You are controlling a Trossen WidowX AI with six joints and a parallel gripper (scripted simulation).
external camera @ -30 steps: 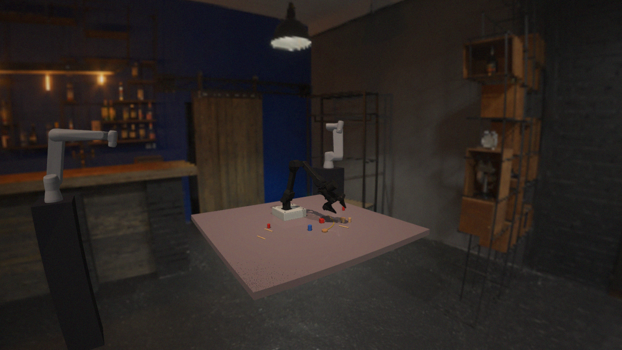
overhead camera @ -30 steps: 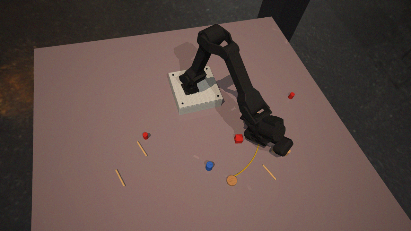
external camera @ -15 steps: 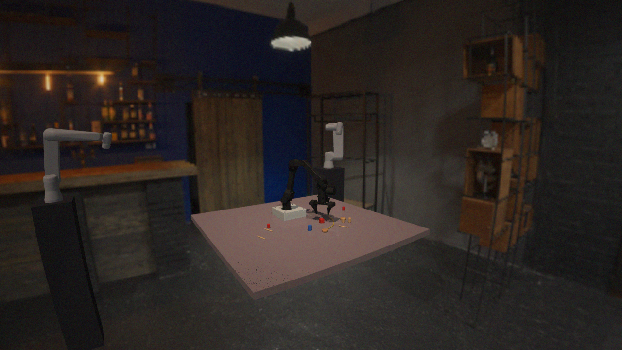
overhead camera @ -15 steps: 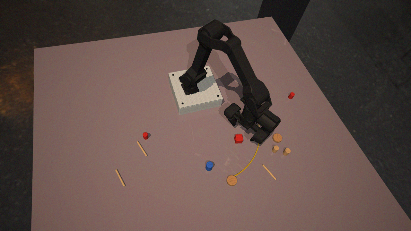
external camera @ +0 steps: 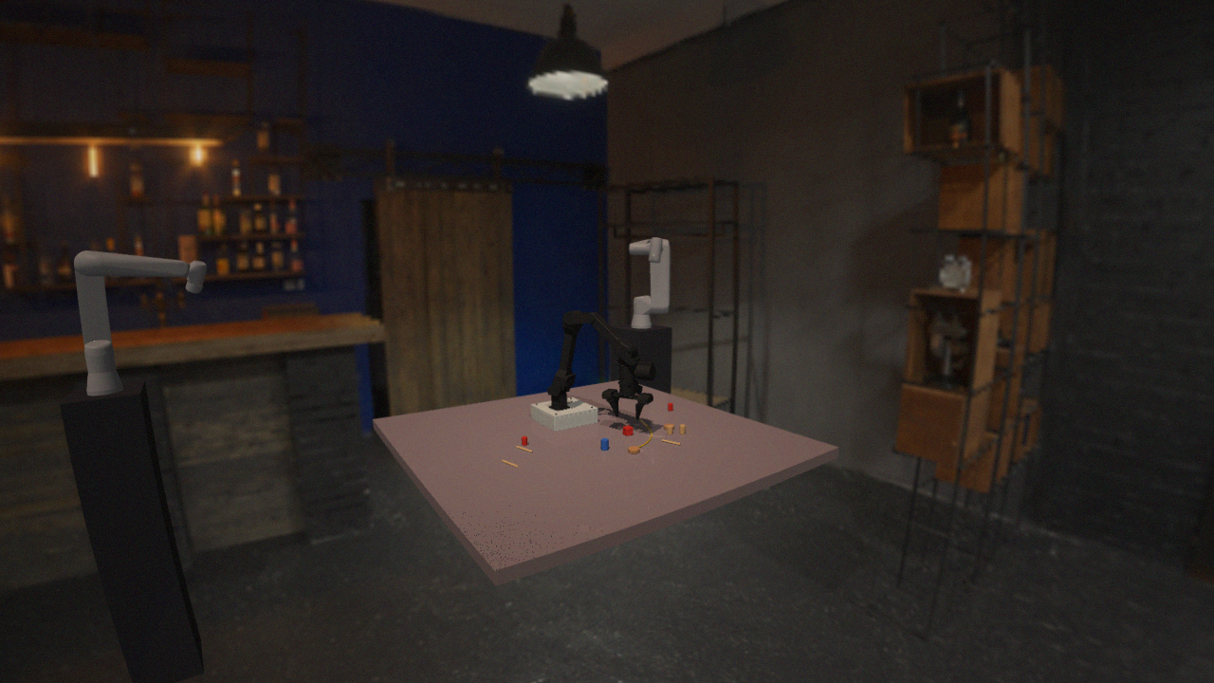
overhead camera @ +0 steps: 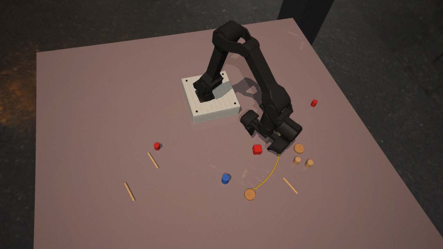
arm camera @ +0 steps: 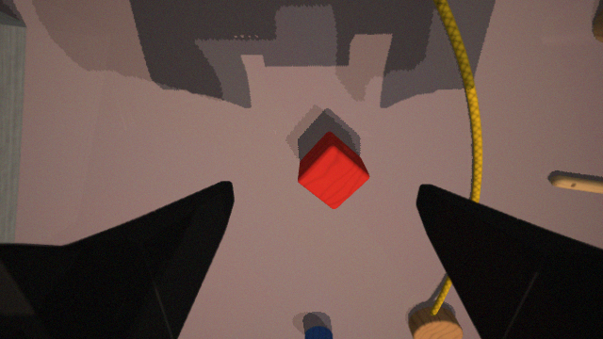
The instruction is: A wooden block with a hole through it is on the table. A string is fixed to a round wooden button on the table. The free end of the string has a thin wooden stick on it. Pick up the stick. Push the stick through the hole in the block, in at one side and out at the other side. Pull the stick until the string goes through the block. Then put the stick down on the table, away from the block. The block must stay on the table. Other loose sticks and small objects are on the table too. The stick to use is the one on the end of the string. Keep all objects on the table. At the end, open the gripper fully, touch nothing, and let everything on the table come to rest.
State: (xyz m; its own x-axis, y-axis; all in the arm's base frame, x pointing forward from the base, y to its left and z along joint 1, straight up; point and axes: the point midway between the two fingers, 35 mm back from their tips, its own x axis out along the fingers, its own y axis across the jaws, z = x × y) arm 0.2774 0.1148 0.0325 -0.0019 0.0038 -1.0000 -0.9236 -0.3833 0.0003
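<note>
Right now my gripper tip is 10 mm short of the red cube, 10 mm to the left of it and 40 mm above it. From my gripper tip the other things lie so: red cylinder 140 mm behind, 360 mm to the right, 50 mm below; blue cylinder 80 mm ahead, 170 mm to the right, 40 mm below.
</note>
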